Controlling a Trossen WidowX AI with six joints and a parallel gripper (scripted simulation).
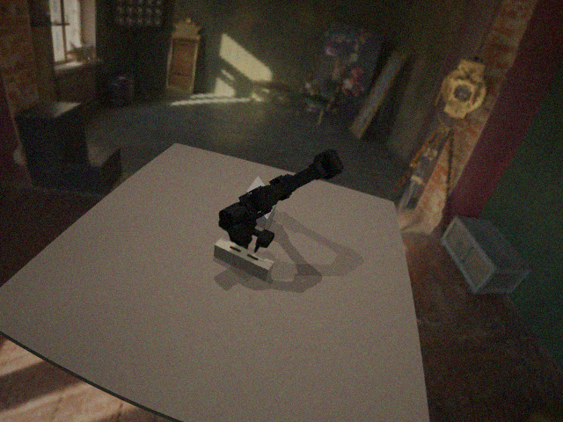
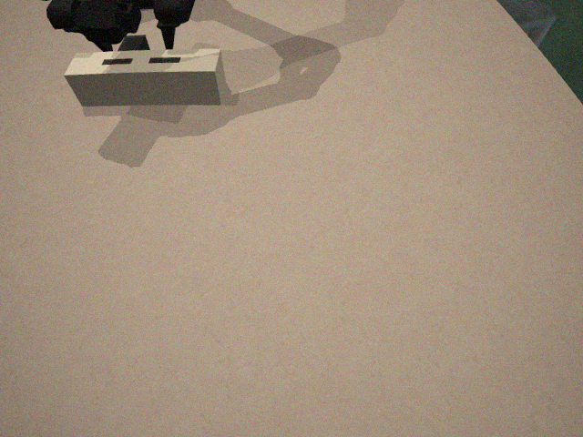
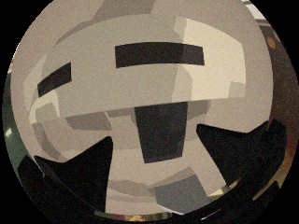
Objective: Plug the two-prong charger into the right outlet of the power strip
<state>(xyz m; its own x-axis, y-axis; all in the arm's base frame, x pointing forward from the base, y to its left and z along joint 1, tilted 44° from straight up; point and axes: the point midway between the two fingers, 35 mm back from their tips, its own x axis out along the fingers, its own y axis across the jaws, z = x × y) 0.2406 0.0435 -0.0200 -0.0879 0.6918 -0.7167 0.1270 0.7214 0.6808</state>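
The black two-prong charger is 30 mm ahead of my gripper tip and 10 mm above it.
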